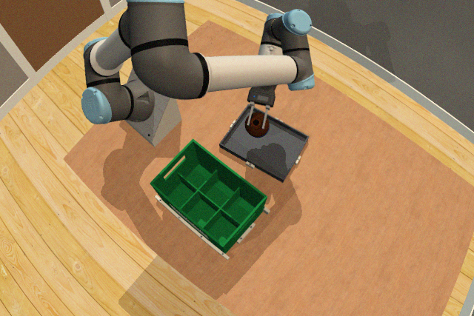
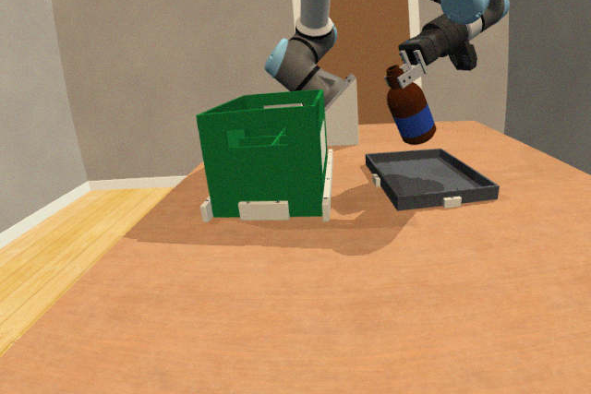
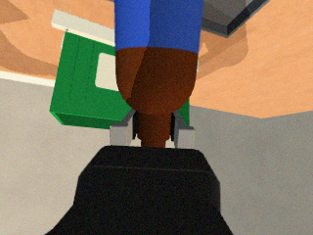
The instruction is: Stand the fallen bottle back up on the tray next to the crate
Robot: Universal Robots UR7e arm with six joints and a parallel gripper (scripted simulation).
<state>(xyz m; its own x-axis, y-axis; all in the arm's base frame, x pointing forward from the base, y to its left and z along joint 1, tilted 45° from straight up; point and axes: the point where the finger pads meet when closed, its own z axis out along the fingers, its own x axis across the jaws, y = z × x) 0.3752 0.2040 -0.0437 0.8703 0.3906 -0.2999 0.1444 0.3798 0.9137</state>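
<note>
My hand is 10 mm past the bottle, 10 mm to the right of it and 50 mm above it. The rest, counted from my hand: green crate (40 mm ahead, 240 mm to the right, 120 mm below); dark grey tray (10 mm ahead, 50 mm to the left, 190 mm below).
</note>
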